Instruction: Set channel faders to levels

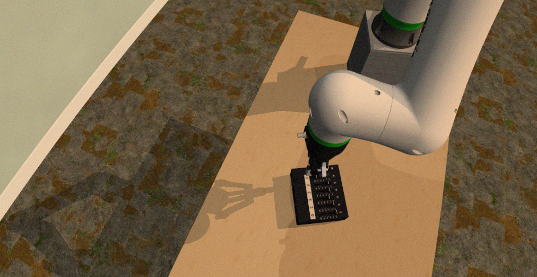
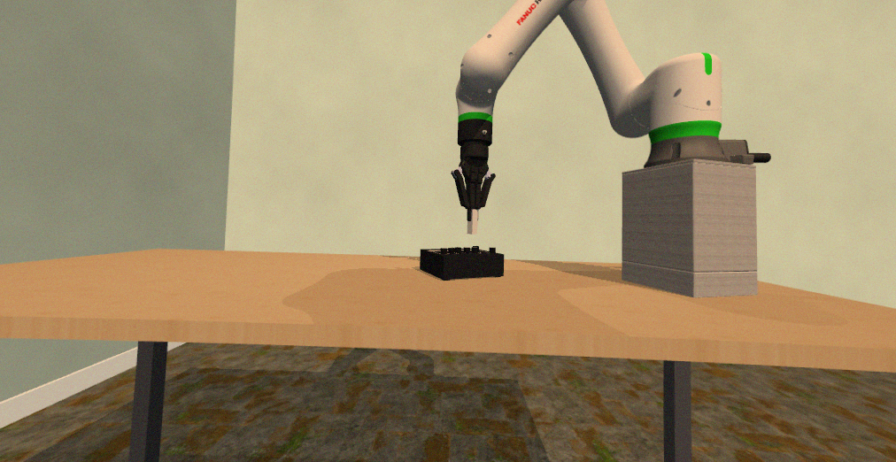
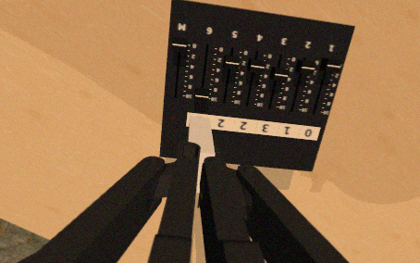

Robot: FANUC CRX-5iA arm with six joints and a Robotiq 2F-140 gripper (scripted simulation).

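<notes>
The channel 6 cap lies 70 mm below my hand, 20 mm to the left of it and 10 mm behind it. From my hand the other things lie so: master fader cap: 70 mm below, 50 mm behind, 40 mm to the left; channel 5 cap: 70 mm below, 60 mm to the left, 10 mm behind; channel 4 cap: 70 mm to the left, 70 mm below, 10 mm ahead.
</notes>
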